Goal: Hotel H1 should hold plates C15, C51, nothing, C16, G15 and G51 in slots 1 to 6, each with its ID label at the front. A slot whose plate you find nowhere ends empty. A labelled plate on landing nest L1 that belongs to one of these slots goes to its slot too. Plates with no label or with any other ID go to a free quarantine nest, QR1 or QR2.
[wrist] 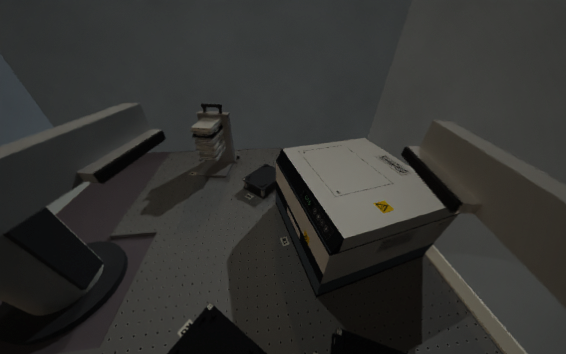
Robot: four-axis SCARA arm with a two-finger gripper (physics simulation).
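Seen in the pictures: gripper, fingertip midpoint: (280,129); arm's base at its link origin: (72,285).
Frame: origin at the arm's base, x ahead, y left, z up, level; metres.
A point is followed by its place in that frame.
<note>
My gripper (280,129) @[z 0.514, x 0.538, y -0.196 m] is open and empty, with one finger at the left and the other at the right of the wrist view, high above the deck. A hotel (229,135) @[z 0.170, x 0.384, y 0.577 m] with a black top handle stands at the back left. It holds a stack of pale plates (210,142), with a dark layer near the top. Its name, the slot numbers and the plate labels are too small to read. A black nest (215,335) @[z 0.063, x 0.416, y -0.170 m] is cut off at the bottom edge, beside a small tag that I cannot read. No plate shows on its visible part. Which nest it is, I cannot tell.
A large white instrument (360,185) @[z 0.259, x 0.779, y 0.044 m] with a dark front panel stands right of centre. A low black block (261,180) @[z 0.063, x 0.528, y 0.343 m] lies behind its left side. Another dark object (365,344) @[z 0.063, x 0.719, y -0.221 m] is cut off at the bottom. A round-based arm column (55,265) @[z 0.151, x 0.077, y -0.032 m] stands at the left. Walls rise behind and right.
</note>
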